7 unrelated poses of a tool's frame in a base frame.
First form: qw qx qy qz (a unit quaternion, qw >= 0); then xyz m.
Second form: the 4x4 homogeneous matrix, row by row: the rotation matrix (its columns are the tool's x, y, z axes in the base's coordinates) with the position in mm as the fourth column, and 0 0 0 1 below. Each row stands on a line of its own. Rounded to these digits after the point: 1 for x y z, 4 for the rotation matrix.
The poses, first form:
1: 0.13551, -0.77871, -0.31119, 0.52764, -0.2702, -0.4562, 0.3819
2: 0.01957, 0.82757, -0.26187, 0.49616, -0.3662, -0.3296, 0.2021
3: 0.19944, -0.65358, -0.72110, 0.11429, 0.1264, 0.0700, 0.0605
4: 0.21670, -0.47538, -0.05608, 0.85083, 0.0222, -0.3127, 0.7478
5: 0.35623, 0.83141, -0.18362, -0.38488, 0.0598, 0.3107, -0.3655
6: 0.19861, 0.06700, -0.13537, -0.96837, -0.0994, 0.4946, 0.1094
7: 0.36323, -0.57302, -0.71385, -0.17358, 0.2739, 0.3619, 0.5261
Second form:
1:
0.2495, 0.3417, -0.9061, -270.2
0.6277, -0.7696, -0.1173, -456.2
-0.7374, -0.5394, -0.4065, 381.9
0, 0, 0, 1

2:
0.3705, -0.4528, 0.8110, -366.2
-0.4140, -0.8621, -0.2922, -329.6
0.8315, -0.2275, -0.5069, 202.1
0, 0, 0, 1

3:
-0.0661, 0.8970, -0.4370, 126.4
0.9882, 0.1195, 0.0959, 70.0
0.1382, -0.4255, -0.8943, 60.5
0, 0, 0, 1

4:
-0.4541, -0.3154, -0.8332, 22.2
0.4221, -0.8998, 0.1106, -312.7
-0.7846, -0.3015, 0.5417, 747.8
0, 0, 0, 1

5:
0.6363, -0.0311, -0.7708, 59.8
-0.5795, -0.6788, -0.4510, 310.7
-0.5092, 0.7337, -0.4499, -365.5
0, 0, 0, 1

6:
-0.9121, 0.3665, -0.1835, -99.4
-0.4028, -0.8845, 0.2356, 494.6
-0.0760, 0.2888, 0.9544, 109.4
0, 0, 0, 1

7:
-0.0794, 0.9442, -0.3197, 273.9
0.6920, 0.2830, 0.6641, 361.9
0.7175, -0.1685, -0.6759, 526.1
0, 0, 0, 1

